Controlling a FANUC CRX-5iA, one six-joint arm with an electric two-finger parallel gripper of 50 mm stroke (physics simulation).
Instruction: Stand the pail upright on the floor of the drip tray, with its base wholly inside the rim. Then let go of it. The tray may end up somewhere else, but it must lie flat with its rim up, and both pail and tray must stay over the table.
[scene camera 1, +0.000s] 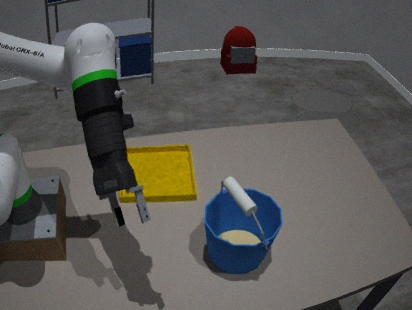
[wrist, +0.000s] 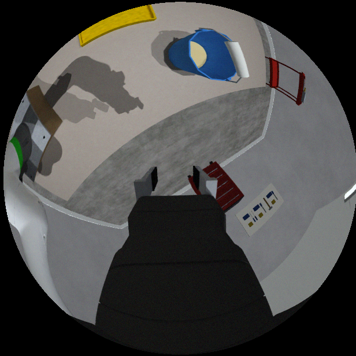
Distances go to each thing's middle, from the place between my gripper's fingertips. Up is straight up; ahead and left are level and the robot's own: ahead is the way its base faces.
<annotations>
Right now the yellow drip tray (scene camera 1: 166, 172) is 190 mm ahead of my hand, 460 mm to the left of it and 330 mm below it.
</annotations>
